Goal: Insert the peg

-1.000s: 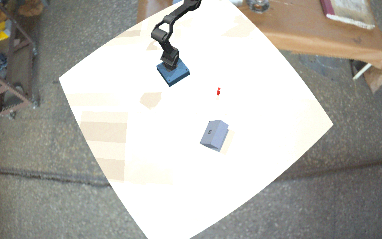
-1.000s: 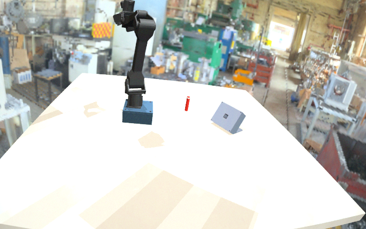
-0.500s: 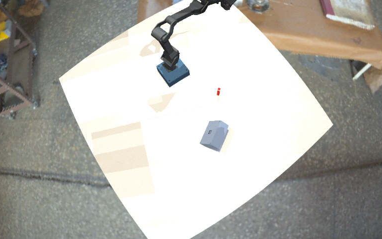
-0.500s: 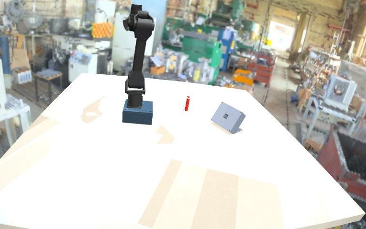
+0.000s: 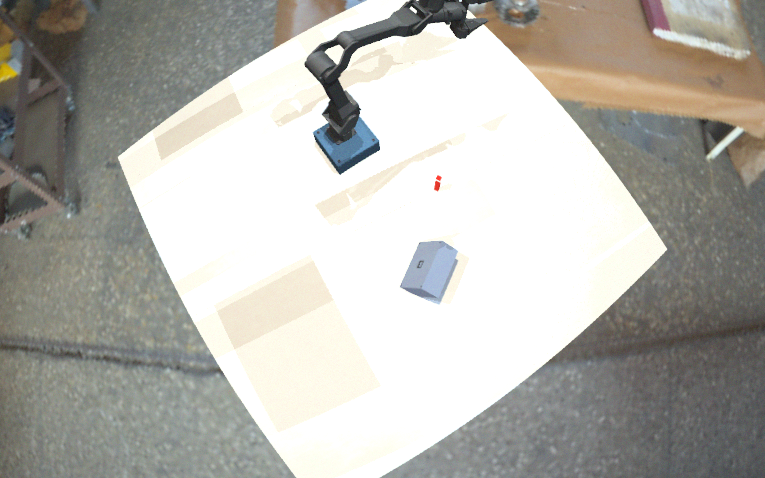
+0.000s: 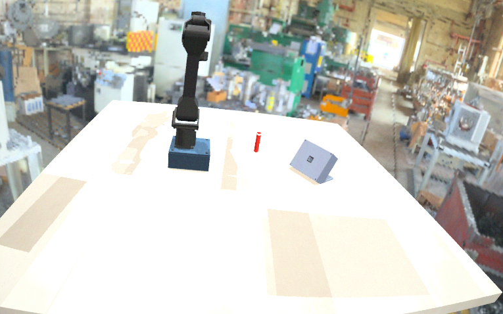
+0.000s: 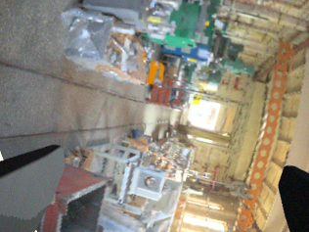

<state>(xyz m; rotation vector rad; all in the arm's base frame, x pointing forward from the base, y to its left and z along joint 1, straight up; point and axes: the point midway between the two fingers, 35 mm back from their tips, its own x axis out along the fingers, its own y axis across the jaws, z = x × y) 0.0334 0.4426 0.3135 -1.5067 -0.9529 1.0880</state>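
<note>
The red square peg is 35 cm to the right of my gripper tip, 31 cm below it and 23 cm ahead of it. Also, from my gripper tip: grey sloped panel (51 cm to the right, 41 cm ahead, 32 cm below).
</note>
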